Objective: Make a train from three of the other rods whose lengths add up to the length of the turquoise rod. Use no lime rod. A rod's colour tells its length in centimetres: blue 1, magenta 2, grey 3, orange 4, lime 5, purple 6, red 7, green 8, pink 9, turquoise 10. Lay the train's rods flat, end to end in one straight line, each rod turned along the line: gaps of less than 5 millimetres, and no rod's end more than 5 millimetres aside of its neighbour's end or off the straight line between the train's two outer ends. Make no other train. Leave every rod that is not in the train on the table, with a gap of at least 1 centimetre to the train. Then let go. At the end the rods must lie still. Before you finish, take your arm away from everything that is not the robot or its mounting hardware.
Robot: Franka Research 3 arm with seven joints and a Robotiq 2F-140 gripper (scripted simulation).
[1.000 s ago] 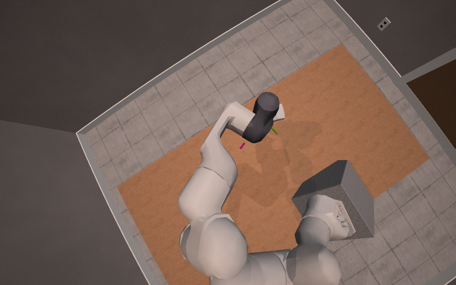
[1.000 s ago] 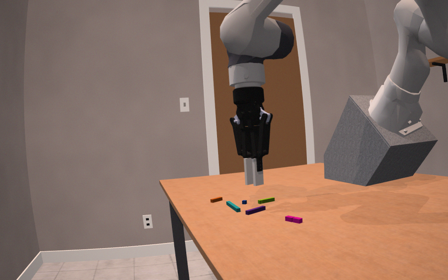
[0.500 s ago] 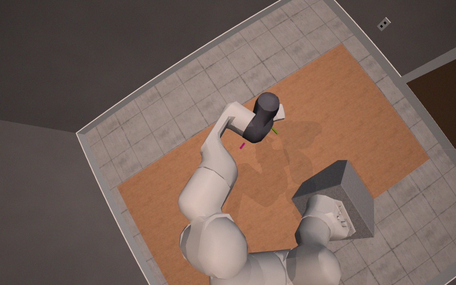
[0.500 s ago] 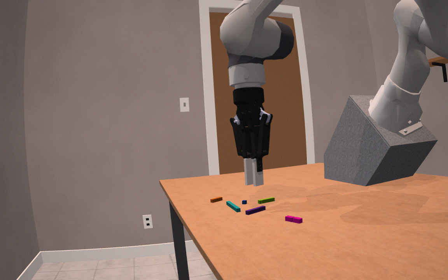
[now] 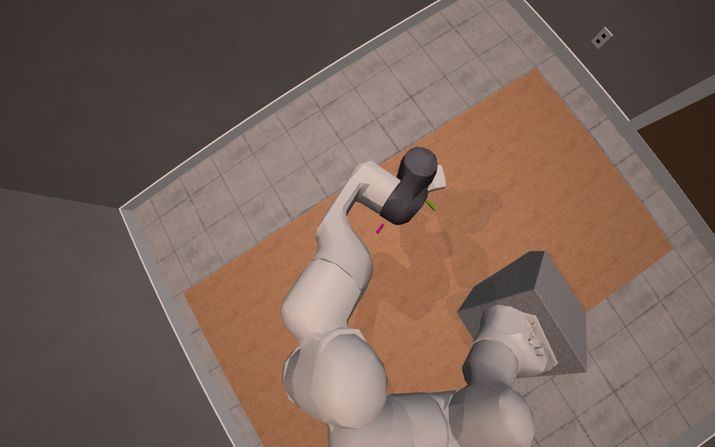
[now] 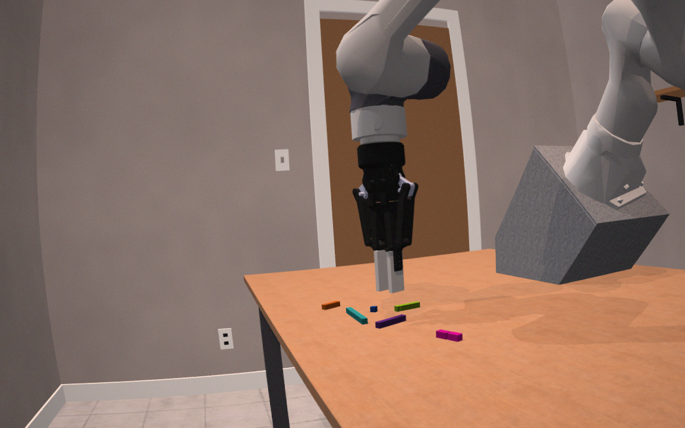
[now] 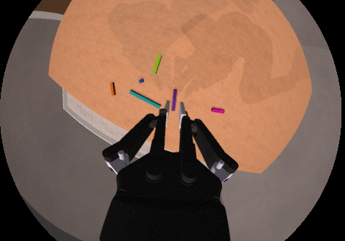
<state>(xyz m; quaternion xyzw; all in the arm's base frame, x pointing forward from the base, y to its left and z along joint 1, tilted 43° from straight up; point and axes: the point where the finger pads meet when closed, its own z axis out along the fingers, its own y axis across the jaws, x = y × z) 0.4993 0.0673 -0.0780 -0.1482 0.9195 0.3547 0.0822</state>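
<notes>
Now: hand 80 mm above the purple rod. Also, from my hand: lime rod (70 mm behind, 80 mm to the right, 80 mm below); then blue cube (10 mm behind, 110 mm to the right, 80 mm below); then turquoise rod (30 mm ahead, 80 mm to the right, 80 mm below).
</notes>
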